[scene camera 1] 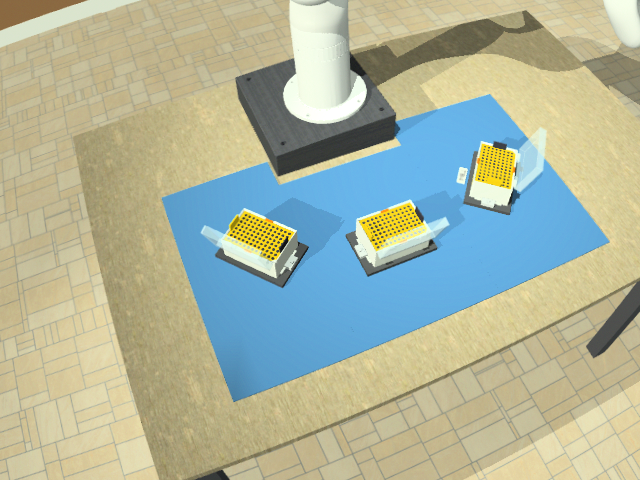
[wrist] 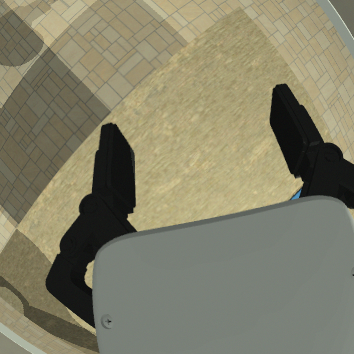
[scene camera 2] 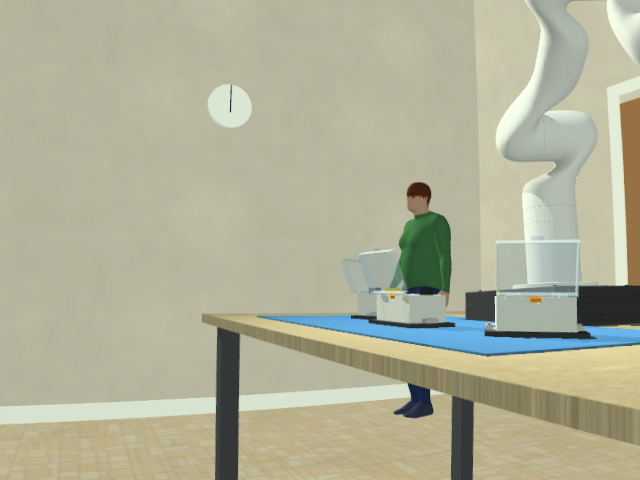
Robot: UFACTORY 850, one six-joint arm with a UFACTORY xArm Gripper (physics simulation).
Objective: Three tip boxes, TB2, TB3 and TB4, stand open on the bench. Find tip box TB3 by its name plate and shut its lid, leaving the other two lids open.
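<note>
A blue mat point(scene camera 1: 329, 310) is visible to me, and so is a lid point(scene camera 1: 225, 242). I can see a lid point(scene camera 2: 524, 268) as well as a lid point(scene camera 2: 381, 269). My own gripper point(wrist: 197, 117) is visible too.
</note>
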